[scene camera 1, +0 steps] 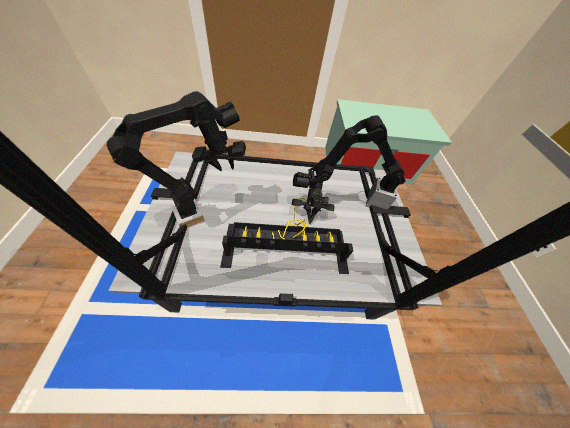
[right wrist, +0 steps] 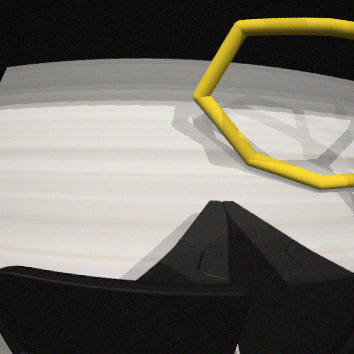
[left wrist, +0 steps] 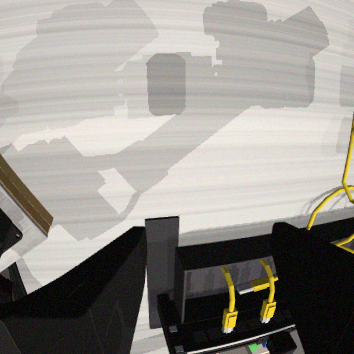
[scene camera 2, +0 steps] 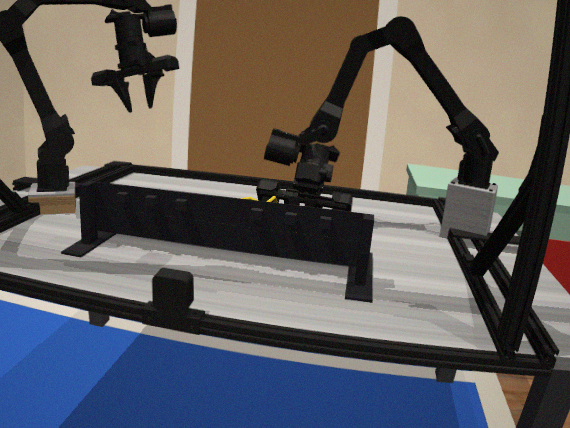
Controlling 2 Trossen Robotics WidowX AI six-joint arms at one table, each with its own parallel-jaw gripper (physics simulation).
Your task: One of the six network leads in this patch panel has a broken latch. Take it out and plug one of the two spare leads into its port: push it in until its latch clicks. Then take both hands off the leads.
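Where they show: left gripper, fingertip midpoint: [scene camera 1: 227,169] [left wrist: 209,236] [scene camera 2: 140,110]; right gripper, fingertip midpoint: [scene camera 1: 309,223] [right wrist: 219,212]; left arm's base at its link origin: [scene camera 1: 186,210] [scene camera 2: 52,187]; right arm's base at its link origin: [scene camera 1: 387,186] [scene camera 2: 474,184].
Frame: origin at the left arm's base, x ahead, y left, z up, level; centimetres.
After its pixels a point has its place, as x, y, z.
Note:
The black patch panel [scene camera 1: 287,245] @(28.1, -35.1, 1.7) [scene camera 2: 225,225] @(29.1, -36.0, 1.8) stands on two feet near the table's front. Several yellow leads stand in it; two [left wrist: 229,319] @(15.2, -23.6, 5.0) [left wrist: 268,310] @(19.5, -26.7, 4.9) show plugged in the left wrist view. Another yellow plug [left wrist: 262,285] @(20.7, -29.1, -0.8) with a pale tip lies sideways behind them. A yellow cable [scene camera 1: 295,210] @(43.5, -19.1, -3.9) [left wrist: 348,155] @(41.5, -21.4, -3.9) [right wrist: 220,61] loops up behind the panel's middle. My left gripper [scene camera 1: 225,168] @(19.3, -1.7, 16.8) [scene camera 2: 140,108] @(19.3, -1.7, 16.8) [left wrist: 209,236] @(19.3, -1.7, 16.8) is open, high behind the panel's left end. My right gripper [scene camera 1: 310,221] @(45.2, -28.4, -3.8) [right wrist: 219,212] @(45.2, -28.4, -3.8) is shut with tips together, low behind the panel, beside the cable. No broken latch can be made out.
A black frame [scene camera 1: 225,300] [scene camera 2: 300,340] runs around the table, with a small black block [scene camera 1: 286,298] @(17.3, -51.8, 1.0) [scene camera 2: 172,287] @(17.3, -52.6, -0.2) on its front bar. A grey block [scene camera 1: 382,198] @(79.9, -36.8, 4.1) [scene camera 2: 469,210] @(80.4, -37.4, 2.6) carries the right arm. A green cabinet [scene camera 1: 395,117] stands behind at the right.

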